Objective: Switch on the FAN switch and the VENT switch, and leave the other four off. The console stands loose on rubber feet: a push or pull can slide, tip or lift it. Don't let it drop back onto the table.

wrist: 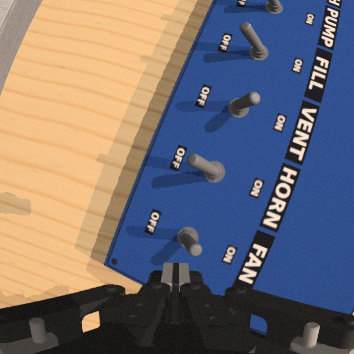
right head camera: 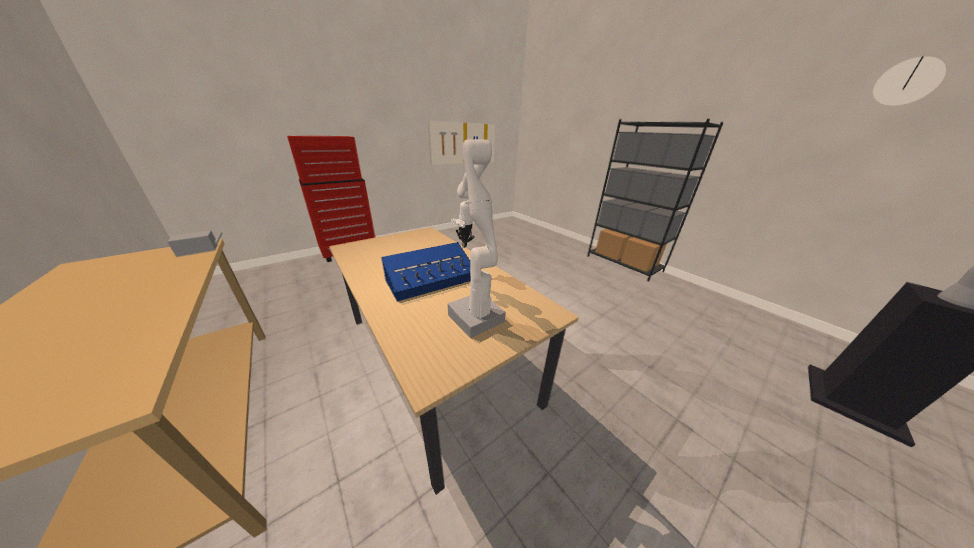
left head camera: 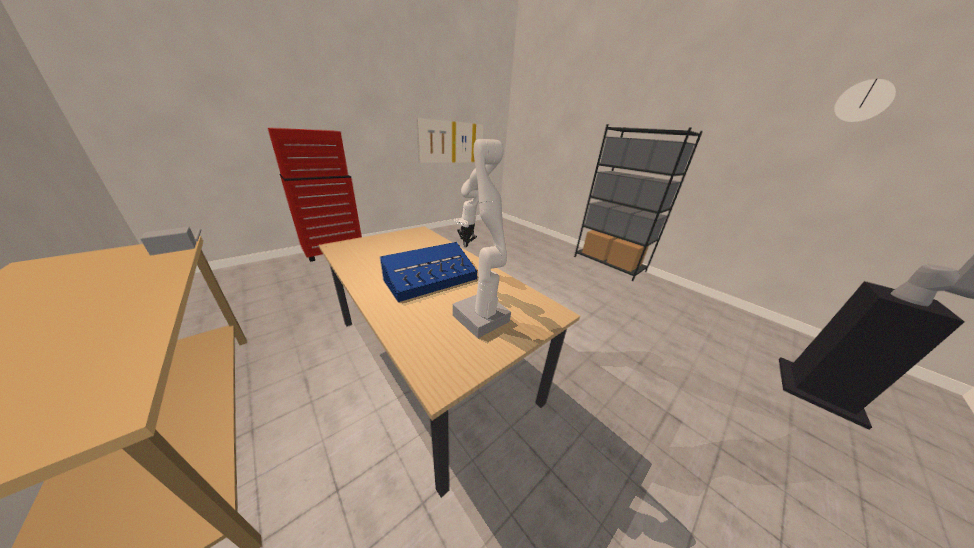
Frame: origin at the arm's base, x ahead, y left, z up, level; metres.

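Seen in the pictures: gripper, between the fingertips: (wrist: 175, 278) (right head camera: 464, 247) (left head camera: 465, 247); arm's base, origin of its link: (right head camera: 478, 310) (left head camera: 484, 311).
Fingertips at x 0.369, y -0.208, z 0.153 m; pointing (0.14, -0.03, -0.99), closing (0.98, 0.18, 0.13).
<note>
Pixels of each thing's middle, then the offset from my fingertips to it. "pt": a spot on its surface instead. Level surfaces: height alone.
- FAN lever, middle of its body: (wrist: 189, 242) 0.027 m ahead, 0.003 m right, 0.104 m down
- VENT lever, middle of its body: (wrist: 244, 101) 0.054 m ahead, 0.138 m left, 0.104 m down
- HORN lever, middle of its body: (wrist: 204, 165) 0.027 m ahead, 0.070 m left, 0.109 m down
- FILL lever, middle of its body: (wrist: 252, 38) 0.055 m ahead, 0.212 m left, 0.109 m down
- PUMP lever, a spot on its surface: (wrist: 274, 6) pt 0.082 m ahead, 0.274 m left, 0.122 m down
- wooden table, height of its surface: 0.218 m down
The blue console (left head camera: 422, 258) (right head camera: 418, 259) (wrist: 312, 215) sits on the table, with a row of grey toggle levers. In the wrist view the FAN lever (wrist: 190, 242) and the VENT lever (wrist: 245, 104) lean to the ON side. The HORN lever (wrist: 205, 167) and the FILL lever (wrist: 254, 42) lean to the OFF side. The PUMP lever (wrist: 274, 6) is cut off at the top edge, so its tilt cannot be told there; the remaining switch is outside that view. My gripper (left head camera: 466, 243) (right head camera: 465, 243) (wrist: 175, 278) is shut and empty, raised above the console's FAN end, apart from the levers.
The wooden table (left head camera: 435, 361) (right head camera: 422, 361) carries the console and the arm's grey base (left head camera: 480, 323) (right head camera: 475, 323), which stands close to the console. A second wooden table (left head camera: 88, 327) (right head camera: 88, 327) is at left. A red tool cabinet (left head camera: 320, 197) (right head camera: 337, 197) stands behind.
</note>
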